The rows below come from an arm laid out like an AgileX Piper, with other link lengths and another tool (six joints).
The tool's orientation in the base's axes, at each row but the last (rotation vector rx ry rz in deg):
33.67 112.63 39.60
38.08 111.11 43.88
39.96 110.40 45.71
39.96 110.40 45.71
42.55 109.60 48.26
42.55 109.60 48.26
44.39 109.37 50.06
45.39 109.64 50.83
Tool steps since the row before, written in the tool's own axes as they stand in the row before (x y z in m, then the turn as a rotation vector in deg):
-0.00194 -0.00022 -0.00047 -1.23 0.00 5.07
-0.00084 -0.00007 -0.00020 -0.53 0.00 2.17
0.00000 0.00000 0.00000 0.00 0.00 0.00
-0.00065 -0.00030 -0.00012 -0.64 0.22 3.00
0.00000 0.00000 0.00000 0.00 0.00 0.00
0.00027 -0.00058 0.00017 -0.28 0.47 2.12
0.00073 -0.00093 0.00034 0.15 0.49 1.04
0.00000 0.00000 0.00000 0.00 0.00 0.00
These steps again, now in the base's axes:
0.00042 -0.00153 0.00124 5.05 0.35 -1.27
0.00018 -0.00069 0.00049 2.16 0.15 -0.54
0.00000 0.00000 0.00000 0.00 0.00 0.00
0.00013 -0.00070 0.00016 2.98 0.41 -0.63
0.00000 0.00000 0.00000 0.00 0.00 0.00
-0.00006 -0.00009 -0.00065 2.08 0.61 -0.28
-0.00017 0.00014 -0.00121 0.94 0.67 -0.06
0.00000 0.00000 0.00000 0.00 0.00 0.00

